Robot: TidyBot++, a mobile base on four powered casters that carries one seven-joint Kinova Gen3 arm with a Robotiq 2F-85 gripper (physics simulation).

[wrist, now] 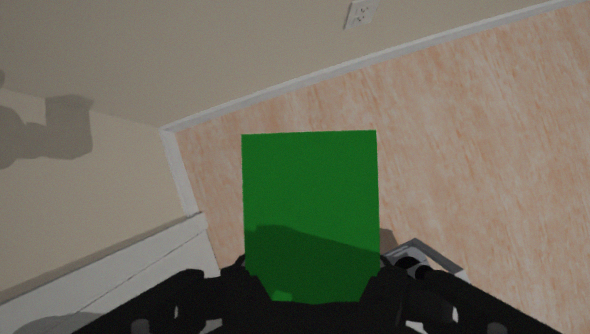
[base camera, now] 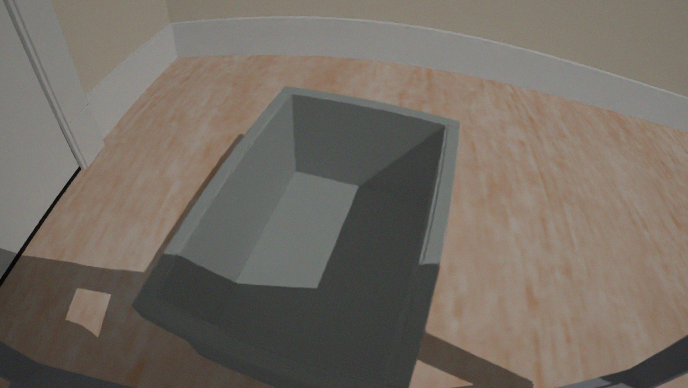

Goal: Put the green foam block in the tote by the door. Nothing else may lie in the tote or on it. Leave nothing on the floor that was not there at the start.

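Places are measured from the arm's base along level axes (x left, y back, z up), in millimetres.
Pixels of known places: gripper, fingertip midpoint: (wrist: 311, 262).
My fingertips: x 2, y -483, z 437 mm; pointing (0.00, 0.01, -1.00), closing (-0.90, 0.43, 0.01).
Observation:
Behind a point stands the place of what it marks.
The green foam block (wrist: 311, 195) {x -18, y -525, z 481 mm} is held between the fingers of my gripper (wrist: 311, 262) {x 2, y -483, z 437 mm}, which is shut on it; it covers the middle of the wrist view. The block and gripper do not show in the base camera view. The grey tote (base camera: 443, 200) {x -88, y -322, z -276 mm} stands upright on the floor, open at the top, close in front of the base. No object shows inside it; its right and near parts are in shadow. The tote cannot be made out in the wrist view, where the block hides much of the floor.
The white door (base camera: 30, 130) {x 431, y -435, z -272 mm} is left of the tote. A white baseboard (base camera: 350, 40) {x -24, y -817, z -354 mm} (wrist: 300, 82) {x -132, y -802, z -325 mm} runs along the wall behind it. A wall outlet (wrist: 361, 14) {x -288, y -789, z 2 mm} is at the top of the wrist view. A grey piece of equipment with dark round parts shows right of the block there.

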